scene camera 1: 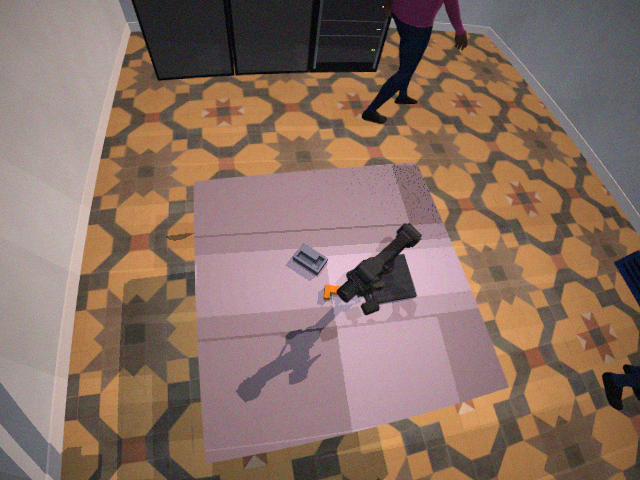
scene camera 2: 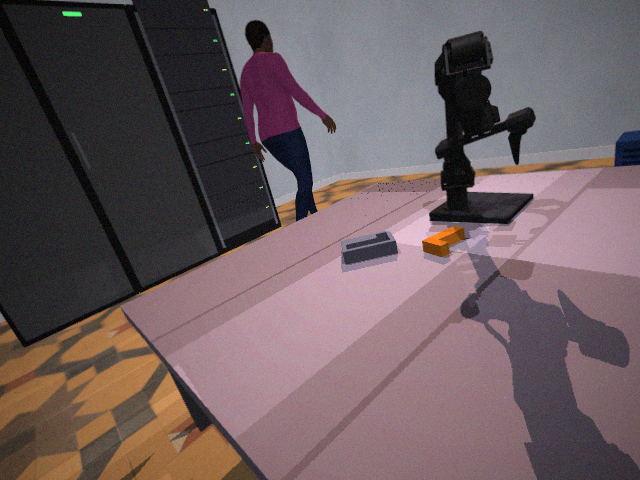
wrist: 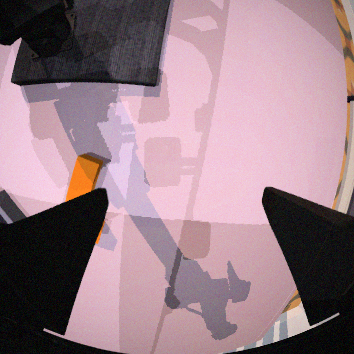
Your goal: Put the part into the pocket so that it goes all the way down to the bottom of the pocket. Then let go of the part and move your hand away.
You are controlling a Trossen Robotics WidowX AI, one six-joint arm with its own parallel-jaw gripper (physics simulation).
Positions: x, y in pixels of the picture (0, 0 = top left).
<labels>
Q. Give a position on an orange L-shaped part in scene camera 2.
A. At 438, 244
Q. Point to a grey pocket block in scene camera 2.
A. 383, 243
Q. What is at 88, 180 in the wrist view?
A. An orange L-shaped part.
</labels>
